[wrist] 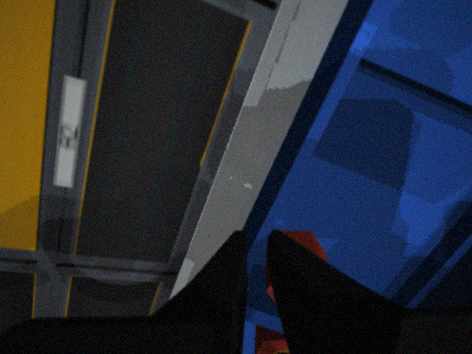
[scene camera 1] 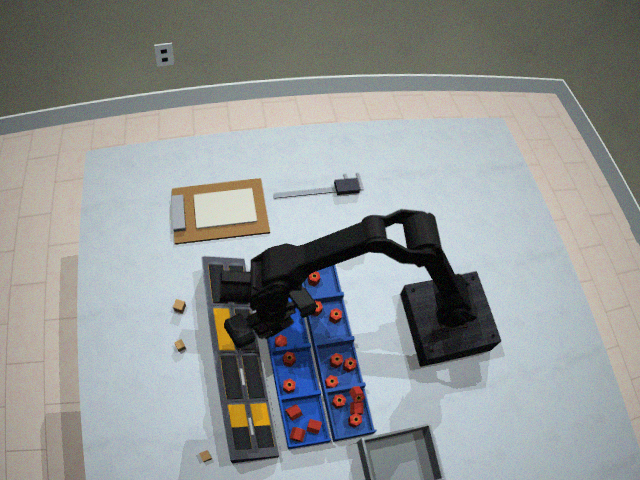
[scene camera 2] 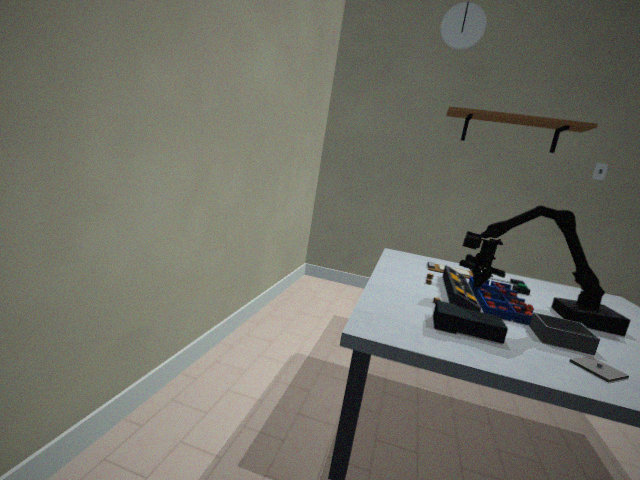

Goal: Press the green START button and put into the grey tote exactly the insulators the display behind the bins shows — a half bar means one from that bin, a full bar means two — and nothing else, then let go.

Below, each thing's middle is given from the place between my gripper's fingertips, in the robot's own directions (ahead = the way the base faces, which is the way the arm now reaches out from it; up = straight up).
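Positions counted from my hand: brown board with cream pad (scene camera 1: 214, 211), 350 mm to the right of my hand, 90 mm ahead of it, 20 mm below it; grey tote (scene camera 1: 413, 446), 320 mm to the left of my hand and 230 mm behind it; grey bar tool (scene camera 1: 347, 185), 400 mm to the right of my hand, 170 mm behind it, 20 mm below it.
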